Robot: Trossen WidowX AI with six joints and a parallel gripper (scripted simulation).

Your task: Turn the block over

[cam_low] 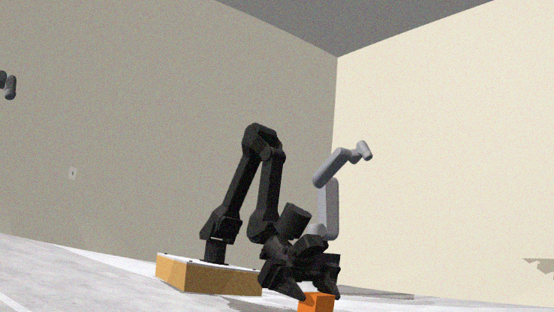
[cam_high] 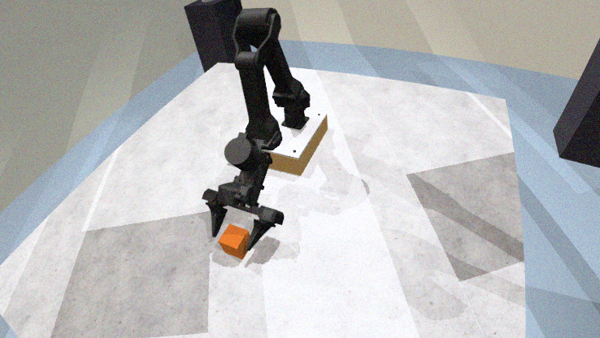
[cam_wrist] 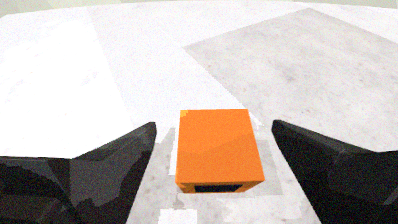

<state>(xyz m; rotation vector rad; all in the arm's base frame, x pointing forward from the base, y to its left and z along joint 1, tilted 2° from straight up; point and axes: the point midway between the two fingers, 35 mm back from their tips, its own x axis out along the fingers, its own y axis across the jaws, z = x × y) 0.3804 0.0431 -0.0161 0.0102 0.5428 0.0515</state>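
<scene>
Right now my gripper tip is 3 cm past the orange block and 2 cm above it.
</scene>
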